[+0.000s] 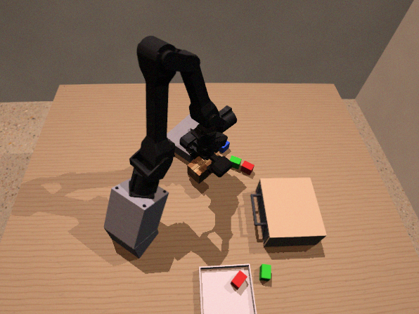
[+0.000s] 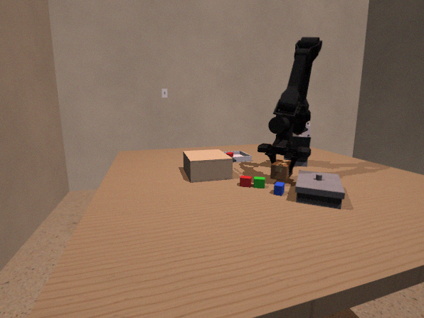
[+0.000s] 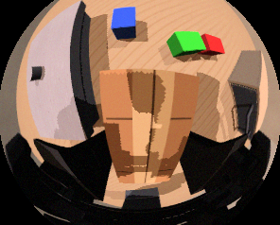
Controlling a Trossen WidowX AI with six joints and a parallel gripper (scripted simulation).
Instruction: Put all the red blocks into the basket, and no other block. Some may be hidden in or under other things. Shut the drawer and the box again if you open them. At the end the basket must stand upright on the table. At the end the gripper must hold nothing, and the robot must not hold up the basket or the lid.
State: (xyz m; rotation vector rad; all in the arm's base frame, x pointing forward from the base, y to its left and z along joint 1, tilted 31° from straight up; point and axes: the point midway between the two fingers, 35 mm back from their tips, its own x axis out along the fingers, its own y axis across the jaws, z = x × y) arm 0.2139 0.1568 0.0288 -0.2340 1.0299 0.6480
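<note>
Right now my hand is 20 mm above the brown crate. Round my hand: knobbed lid (30 mm behind, 150 mm to the left, 20 mm below); drawer (230 mm ahead, 190 mm to the right, 40 mm below); blue block (80 mm ahead, 100 mm to the left, 60 mm below).
</note>
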